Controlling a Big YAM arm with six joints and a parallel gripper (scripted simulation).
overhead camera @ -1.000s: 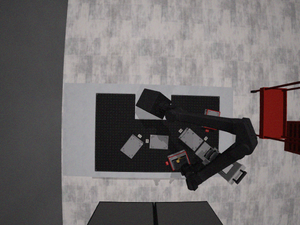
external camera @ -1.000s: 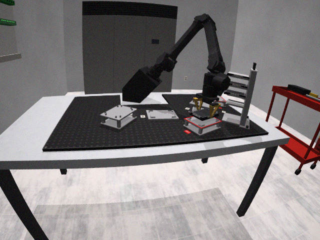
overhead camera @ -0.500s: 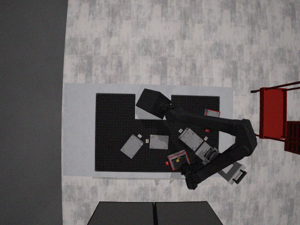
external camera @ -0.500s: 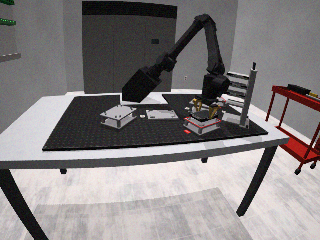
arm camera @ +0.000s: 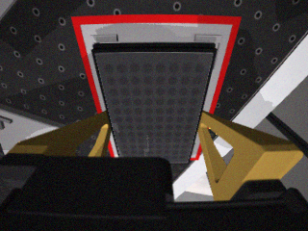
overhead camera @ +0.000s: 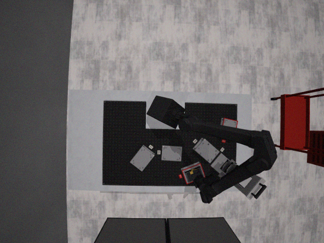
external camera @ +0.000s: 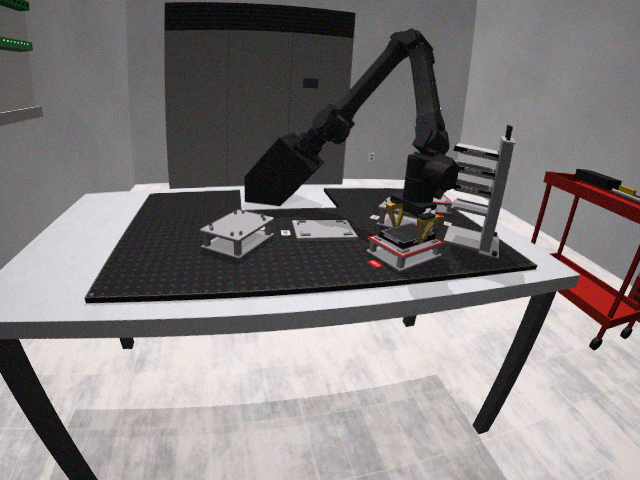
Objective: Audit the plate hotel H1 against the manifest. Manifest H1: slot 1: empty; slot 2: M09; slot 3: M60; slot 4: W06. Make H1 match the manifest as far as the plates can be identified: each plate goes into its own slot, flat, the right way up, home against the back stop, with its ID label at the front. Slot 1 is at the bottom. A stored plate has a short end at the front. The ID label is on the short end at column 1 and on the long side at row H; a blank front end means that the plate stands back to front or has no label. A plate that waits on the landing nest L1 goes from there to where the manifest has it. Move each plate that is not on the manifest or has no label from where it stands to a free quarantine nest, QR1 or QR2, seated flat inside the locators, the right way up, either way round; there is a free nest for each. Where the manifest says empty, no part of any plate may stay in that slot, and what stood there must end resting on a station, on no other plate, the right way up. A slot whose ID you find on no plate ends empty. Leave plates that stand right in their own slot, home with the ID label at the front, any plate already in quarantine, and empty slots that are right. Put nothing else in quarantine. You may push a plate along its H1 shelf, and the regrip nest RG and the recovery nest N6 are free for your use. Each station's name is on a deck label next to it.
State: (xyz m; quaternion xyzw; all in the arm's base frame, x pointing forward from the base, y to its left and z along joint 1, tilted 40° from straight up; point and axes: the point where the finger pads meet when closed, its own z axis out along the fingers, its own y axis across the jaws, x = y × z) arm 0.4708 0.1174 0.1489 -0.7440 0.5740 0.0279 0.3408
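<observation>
My gripper is now 20 mm above the red-framed quarantine nest. From my hand the other things lie so: hotel base (60 mm behind, 250 mm to the left, 50 mm below); then QR2 label (260 mm behind, 260 mm to the left, 60 mm below); then H1 deck label (180 mm behind, 250 mm to the left, 60 mm below).
</observation>
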